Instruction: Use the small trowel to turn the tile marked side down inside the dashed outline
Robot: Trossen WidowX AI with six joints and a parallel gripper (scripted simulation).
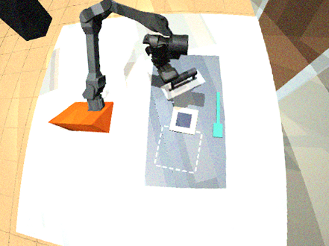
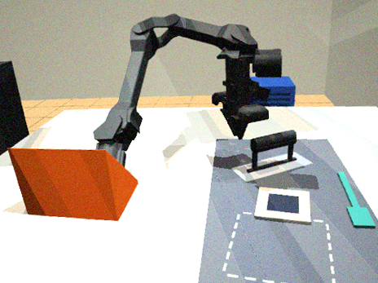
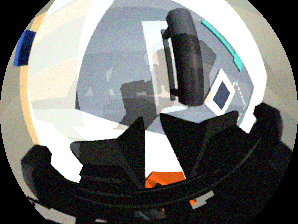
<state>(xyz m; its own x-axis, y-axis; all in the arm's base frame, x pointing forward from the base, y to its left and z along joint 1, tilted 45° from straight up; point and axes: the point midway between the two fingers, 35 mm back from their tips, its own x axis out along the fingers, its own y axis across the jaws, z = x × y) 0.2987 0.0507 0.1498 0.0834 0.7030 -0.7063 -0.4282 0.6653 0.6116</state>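
Now: gripper tip 11 cm short of the small trowel, 1 cm to the left of it and 4 cm above it. Also, from my gripper tip: tile (8 cm ahead, 20 cm to the right, 7 cm below); then teal flat tool (23 cm ahead, 19 cm to the right, 7 cm below); then grey mat (10 cm ahead, 16 cm to the right, 9 cm below).
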